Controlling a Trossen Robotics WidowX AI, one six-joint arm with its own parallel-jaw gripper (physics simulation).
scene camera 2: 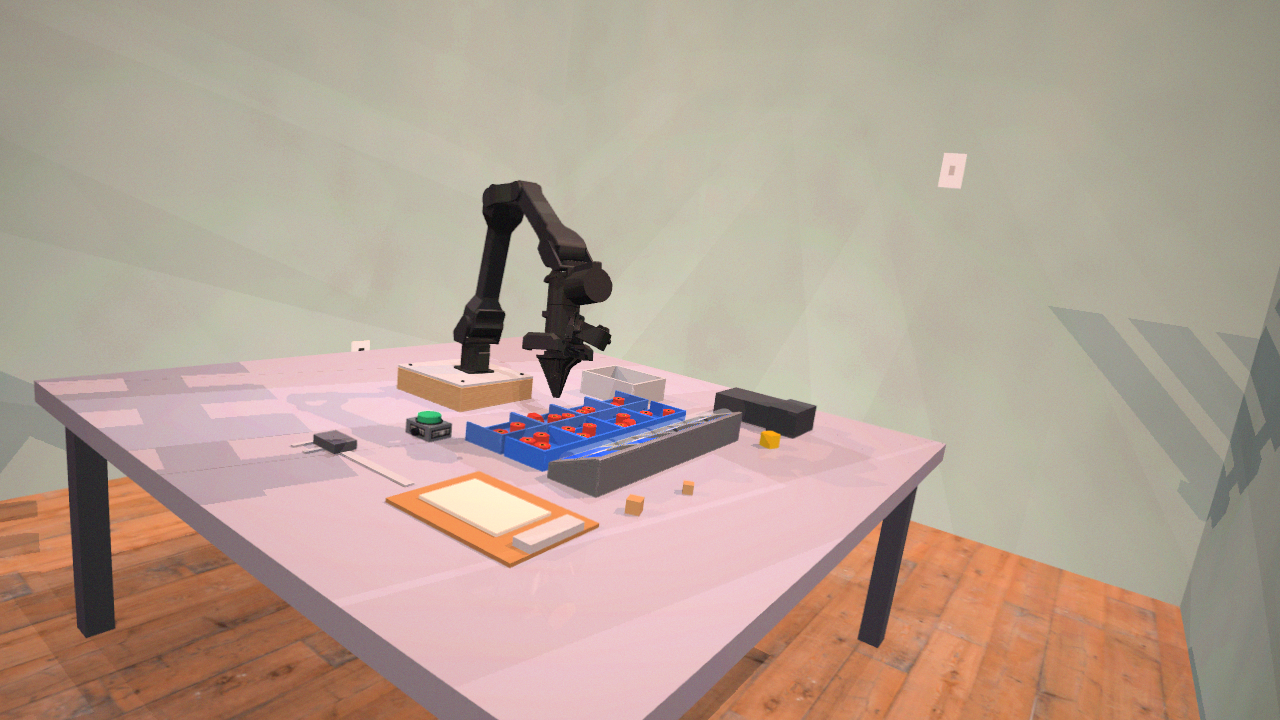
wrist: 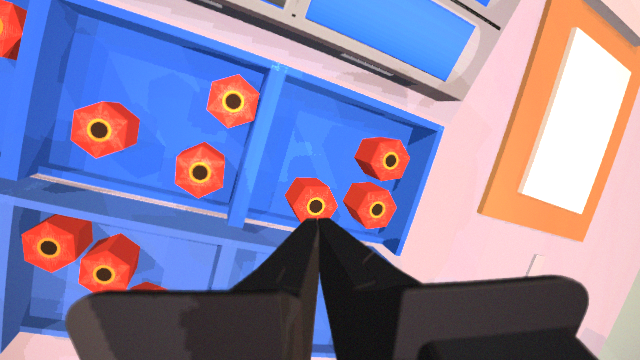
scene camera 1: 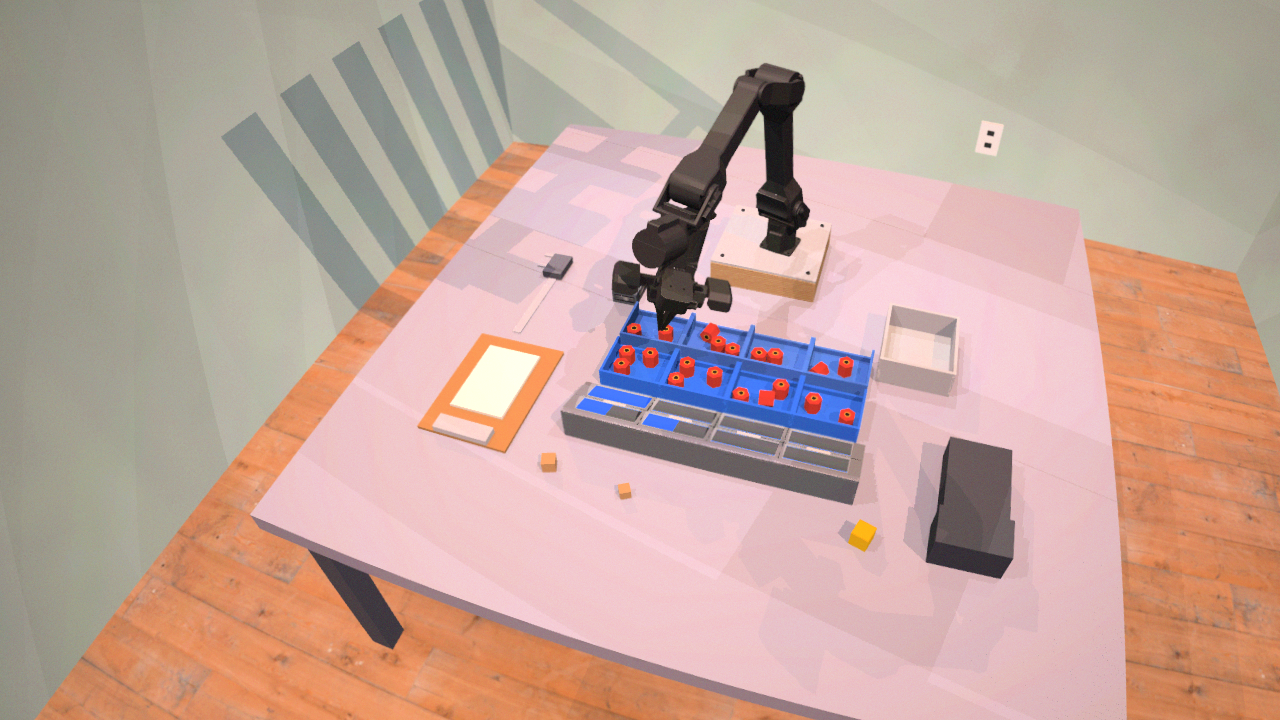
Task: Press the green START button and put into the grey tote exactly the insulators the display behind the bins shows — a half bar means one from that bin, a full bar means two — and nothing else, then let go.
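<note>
My gripper (scene camera 1: 662, 324) (scene camera 2: 556, 394) (wrist: 317, 229) is shut and empty, above the left end of the blue bins (scene camera 1: 640, 384) (scene camera 2: 528, 455) (wrist: 258, 150). Red insulators stand or lie in all eight bins; the front left bin holds three, one of them (wrist: 311, 196) partly behind my fingertips in the wrist view. On the display (scene camera 1: 707, 452) (scene camera 2: 662, 454), the leftmost column has a full blue back bar and a half blue front bar; the second column has a half blue front bar; the others are dark. The grey tote (scene camera 1: 916, 381) (scene camera 2: 608, 388) shows no insulators inside. The green START button (scene camera 2: 429, 417) shows in scene camera 2.
A black box (scene camera 1: 975, 488) (scene camera 2: 763, 411) and a yellow cube (scene camera 1: 861, 534) (scene camera 2: 769, 439) are right of the display. Two small orange cubes (scene camera 1: 548, 462) (scene camera 1: 624, 490) lie before it. An orange board (scene camera 1: 528, 394) (scene camera 2: 407, 501) and a dark plug (scene camera 1: 557, 265) (scene camera 2: 335, 440) lie left.
</note>
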